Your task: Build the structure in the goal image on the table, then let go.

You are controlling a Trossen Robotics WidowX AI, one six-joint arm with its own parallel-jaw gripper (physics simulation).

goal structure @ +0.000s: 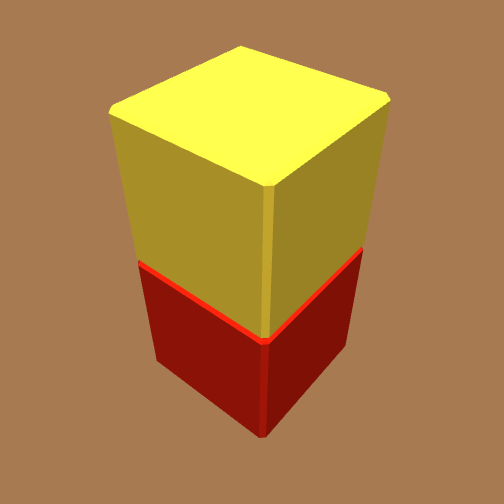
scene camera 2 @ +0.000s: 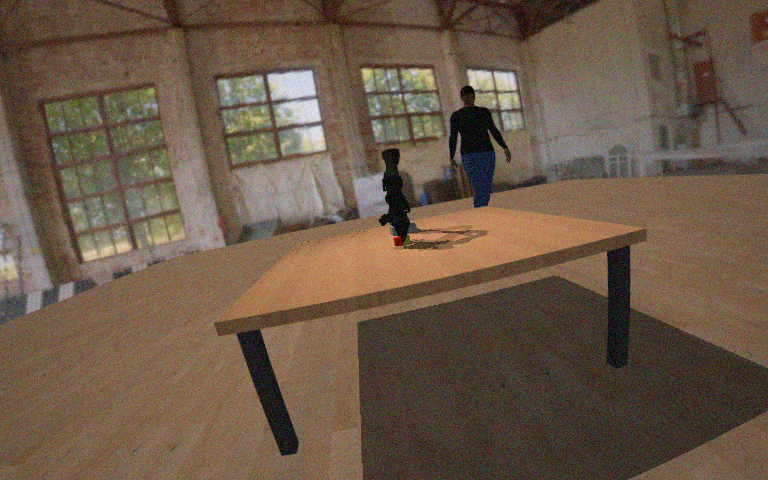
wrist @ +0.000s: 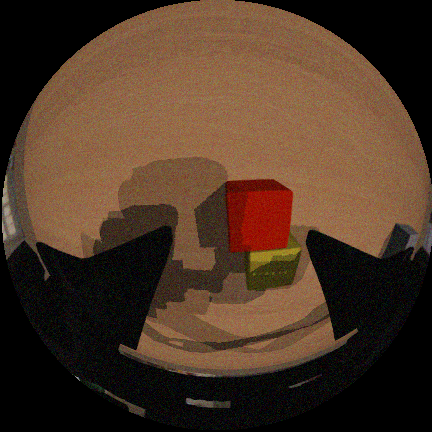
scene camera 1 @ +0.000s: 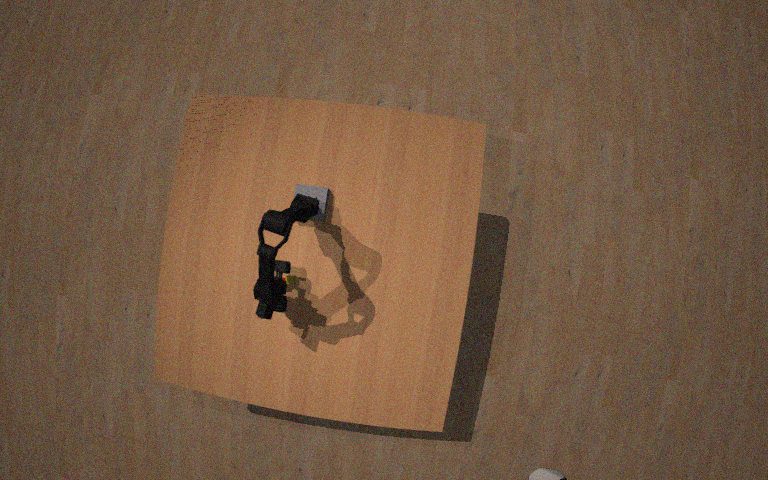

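Pixels of known places: gripper, fingertip midpoint: [scene camera 2: 402,240] [wrist: 243,235] [scene camera 1: 285,284]; arm's base at its link origin: [scene camera 1: 309,206].
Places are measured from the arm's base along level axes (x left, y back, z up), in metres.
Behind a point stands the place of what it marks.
Observation:
A red cube [scene camera 1: 284,278] {z -0.014, x -0.114, y -0.265 m} [scene camera 2: 397,241] {z -0.023, x -0.138, y -0.297 m} [wrist: 260,220] {z -0.010, x -0.130, y -0.281 m} and a yellow cube [scene camera 1: 292,279] {z -0.010, x -0.082, y -0.270 m} [scene camera 2: 407,240] {z -0.030, x -0.091, y -0.290 m} [wrist: 272,267] {z -0.010, x -0.097, y -0.274 m} are close together on the table [scene camera 1: 396,169] {z -0.043, x 0.339, y 0.132 m} [scene camera 2: 317,283] {z -0.043, x -0.506, y -0.567 m}. In the wrist view the red cube overlaps the upper part of the yellow one; whether they touch is hard to tell. My gripper [scene camera 1: 280,286] {z -0.023, x -0.114, y -0.289 m} [wrist: 243,235] {z -0.023, x -0.114, y -0.289 m} is open, its black fingers wide apart with nothing gripped. It is low over the cubes, which show between the fingertips in the wrist view, right of centre. In scene camera 1 the arm hides part of the red cube.
The arm's grey base block [scene camera 1: 308,189] {z 0.001, x 0.000, y 0.066 m} [wrist: 397,240] {z -0.023, x -0.053, y -0.036 m} stands on the table behind the cubes. Shadows of the arm fall across the table beside them. A person [scene camera 2: 474,130] in a black top and blue trousers is beyond the table.

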